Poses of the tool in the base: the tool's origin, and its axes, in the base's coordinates. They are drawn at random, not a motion.
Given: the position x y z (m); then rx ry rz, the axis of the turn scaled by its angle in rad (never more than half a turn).
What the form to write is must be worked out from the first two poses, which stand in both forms.
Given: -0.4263, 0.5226, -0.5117, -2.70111, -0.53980, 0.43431
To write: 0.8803, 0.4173, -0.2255, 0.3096, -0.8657, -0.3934, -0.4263, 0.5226, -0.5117
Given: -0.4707, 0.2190, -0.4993, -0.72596, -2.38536, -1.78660
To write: -0.8854, 0.3244, 0.3330, 0.4108, 0.2106, 0.8871, -0.4707, 0.2190, -0.4993
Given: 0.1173, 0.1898, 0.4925, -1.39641, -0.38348, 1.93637
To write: -0.1659, 0.6905, -0.7041, -0.3700, -0.7054, -0.6046, 0.1173, 0.1898, 0.4925
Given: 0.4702, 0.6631, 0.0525, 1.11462, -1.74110, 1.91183
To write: -0.6423, -0.2594, 0.7213, -0.6939, -0.2029, -0.6909, 0.4702, 0.6631, 0.0525
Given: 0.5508, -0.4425, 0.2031, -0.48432, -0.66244, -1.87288
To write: -0.3747, -0.7032, 0.6042, 0.9267, -0.3036, 0.2214, 0.5508, -0.4425, 0.2031
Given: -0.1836, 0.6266, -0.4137, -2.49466, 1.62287, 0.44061
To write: 0.3779, -0.8712, -0.3134, -0.9101, -0.4118, 0.0473, -0.1836, 0.6266, -0.4137
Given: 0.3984, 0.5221, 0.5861, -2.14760, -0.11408, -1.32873
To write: 0.4942, -0.2330, 0.8376, 0.3723, -0.8139, -0.4461, 0.3984, 0.5221, 0.5861
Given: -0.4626, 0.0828, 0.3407, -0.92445, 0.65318, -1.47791
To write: 0.0306, -0.9848, 0.1711, 0.5364, -0.1283, -0.8342, -0.4626, 0.0828, 0.3407
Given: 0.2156, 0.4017, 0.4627, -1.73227, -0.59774, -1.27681
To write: 0.3564, -0.1154, 0.9272, 0.7860, -0.4995, -0.3643, 0.2156, 0.4017, 0.4627
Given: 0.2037, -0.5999, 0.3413, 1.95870, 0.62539, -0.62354
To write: 0.7388, 0.1672, -0.6529, 0.6534, -0.4152, 0.6330, 0.2037, -0.5999, 0.3413
